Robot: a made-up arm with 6 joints. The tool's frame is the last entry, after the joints.
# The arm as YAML. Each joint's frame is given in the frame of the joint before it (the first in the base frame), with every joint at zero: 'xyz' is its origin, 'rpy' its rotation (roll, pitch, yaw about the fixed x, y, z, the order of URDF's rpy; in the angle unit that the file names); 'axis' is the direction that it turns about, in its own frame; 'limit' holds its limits. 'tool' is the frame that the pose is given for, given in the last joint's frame.
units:
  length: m
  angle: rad
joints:
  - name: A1
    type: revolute
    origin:
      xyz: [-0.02, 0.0, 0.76]
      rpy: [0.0, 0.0, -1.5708]
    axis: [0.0, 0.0, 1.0]
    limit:
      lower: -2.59
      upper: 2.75
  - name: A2
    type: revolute
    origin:
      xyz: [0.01, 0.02, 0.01]
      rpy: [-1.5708, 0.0, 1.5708]
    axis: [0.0, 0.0, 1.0]
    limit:
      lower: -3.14
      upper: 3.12
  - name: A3
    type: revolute
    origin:
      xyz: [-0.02, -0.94, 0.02]
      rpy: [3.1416, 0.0, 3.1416]
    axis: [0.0, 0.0, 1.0]
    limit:
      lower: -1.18
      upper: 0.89
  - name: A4
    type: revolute
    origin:
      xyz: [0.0, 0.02, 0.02]
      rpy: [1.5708, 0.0, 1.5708]
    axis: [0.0, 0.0, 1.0]
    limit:
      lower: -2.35
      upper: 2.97
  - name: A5
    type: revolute
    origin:
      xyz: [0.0, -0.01, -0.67]
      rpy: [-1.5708, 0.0, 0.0]
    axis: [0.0, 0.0, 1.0]
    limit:
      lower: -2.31
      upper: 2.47
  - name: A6
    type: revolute
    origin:
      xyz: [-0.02, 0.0, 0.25]
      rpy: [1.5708, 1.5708, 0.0]
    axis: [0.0, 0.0, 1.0]
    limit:
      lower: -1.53
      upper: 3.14
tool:
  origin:
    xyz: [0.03, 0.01, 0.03]
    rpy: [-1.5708, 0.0, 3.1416]
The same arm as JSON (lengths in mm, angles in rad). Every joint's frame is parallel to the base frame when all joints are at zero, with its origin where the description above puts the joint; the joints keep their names.
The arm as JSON. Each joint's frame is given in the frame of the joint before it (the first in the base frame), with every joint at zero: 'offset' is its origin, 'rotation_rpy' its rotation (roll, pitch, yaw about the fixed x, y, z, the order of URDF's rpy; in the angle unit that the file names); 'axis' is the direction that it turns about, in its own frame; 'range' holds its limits. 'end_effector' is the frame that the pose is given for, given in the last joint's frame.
{
  "length_unit": "mm",
  "angle_unit": "rad",
  "chain": [
    {
      "id": "A1",
      "offset": [
        -20.0,
        0.0,
        760.0
      ],
      "rotation_rpy": [
        0.0,
        0.0,
        0.0
      ],
      "axis": [
        0.0,
        0.0,
        1.0
      ],
      "range": [
        -2.59,
        2.75
      ]
    },
    {
      "id": "A2",
      "offset": [
        20.0,
        -10.0,
        10.0
      ],
      "rotation_rpy": [
        0.0,
        0.0,
        0.0
      ],
      "axis": [
        0.0,
        1.0,
        0.0
      ],
      "range": [
        -3.14,
        3.12
      ]
    },
    {
      "id": "A3",
      "offset": [
        -20.0,
        20.0,
        940.0
      ],
      "rotation_rpy": [
        0.0,
        0.0,
        0.0
      ],
      "axis": [
        0.0,
        -1.0,
        0.0
      ],
      "range": [
        -1.18,
        0.89
      ]
    },
    {
      "id": "A4",
      "offset": [
        0.0,
        -20.0,
        -20.0
      ],
      "rotation_rpy": [
        0.0,
        0.0,
        0.0
      ],
      "axis": [
        -1.0,
        0.0,
        0.0
      ],
      "range": [
        -2.35,
        2.97
      ]
    },
    {
      "id": "A5",
      "offset": [
        670.0,
        10.0,
        0.0
      ],
      "rotation_rpy": [
        0.0,
        0.0,
        0.0
      ],
      "axis": [
        0.0,
        -1.0,
        0.0
      ],
      "range": [
        -2.31,
        2.47
      ]
    },
    {
      "id": "A6",
      "offset": [
        0.0,
        -250.0,
        20.0
      ],
      "rotation_rpy": [
        0.0,
        0.0,
        0.0
      ],
      "axis": [
        -1.0,
        0.0,
        0.0
      ],
      "range": [
        -1.53,
        3.14
      ]
    }
  ],
  "end_effector": {
    "offset": [
      -30.0,
      30.0,
      -10.0
    ],
    "rotation_rpy": [
      0.0,
      0.0,
      -1.5708
    ]
  }
}

